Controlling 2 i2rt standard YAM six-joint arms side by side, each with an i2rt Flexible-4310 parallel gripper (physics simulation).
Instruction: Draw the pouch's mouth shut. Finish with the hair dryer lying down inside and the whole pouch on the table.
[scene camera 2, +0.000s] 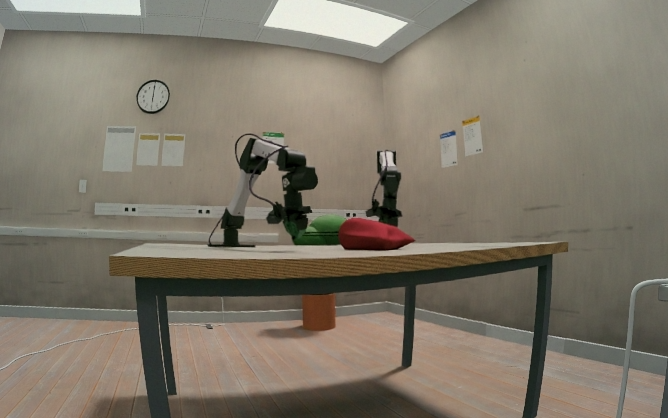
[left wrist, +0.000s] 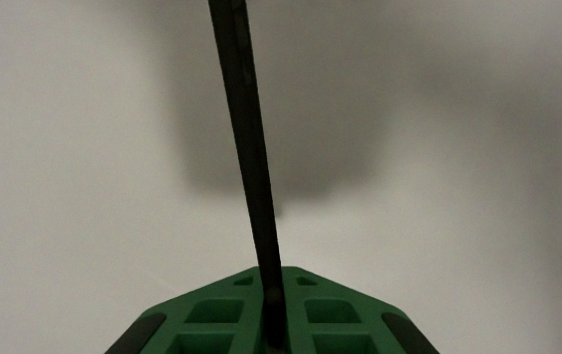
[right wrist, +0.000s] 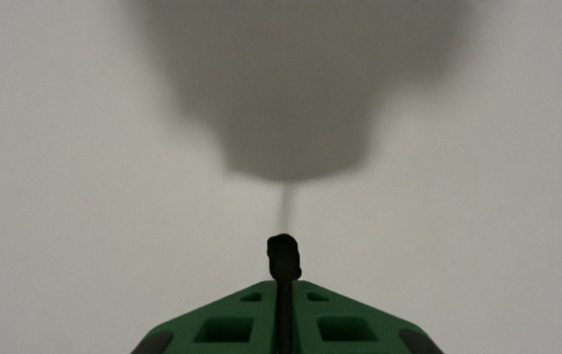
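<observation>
The red pouch (scene camera 2: 372, 235) lies on its side on the table (scene camera 2: 320, 267) in scene camera 2, its pointed end to the right. Its mouth is not clearly visible. The hair dryer does not show. Thin dark cords (scene camera 2: 322, 232) run left from the pouch towards my right gripper (scene camera 2: 298, 234) (right wrist: 284, 286), which is low over the table and shut on a cord; a knobbed cord end (right wrist: 283, 256) sticks out past its fingertips. My left gripper (left wrist: 275, 279) is shut on a dark cord (left wrist: 252, 140); in scene camera 2 its fingers are hidden behind the pouch.
A rounded green plant (scene camera 2: 327, 224) shows behind the table, above an orange pot (scene camera 2: 319, 312) on the floor. The right arm's base (scene camera 2: 231, 237) stands at the table's left. A pale metal frame (scene camera 2: 629, 325) stands at the far right.
</observation>
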